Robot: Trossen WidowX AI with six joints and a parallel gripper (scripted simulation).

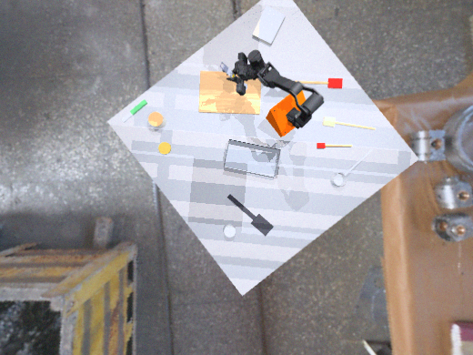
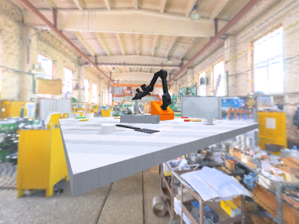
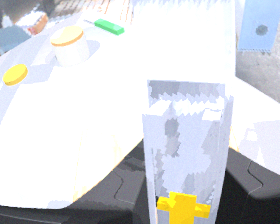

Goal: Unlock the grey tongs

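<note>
Now: the wooden board 210 mm below my gripper tip and 10 mm to the left of it. The rest, counted from my gripper tip: white plate 430 mm behind, 200 mm below, 110 mm to the right; yellow lock piece 30 mm to the left, 20 mm behind, 10 mm above; roasting tin 380 mm to the left, 190 mm below, 180 mm ahead.
</note>
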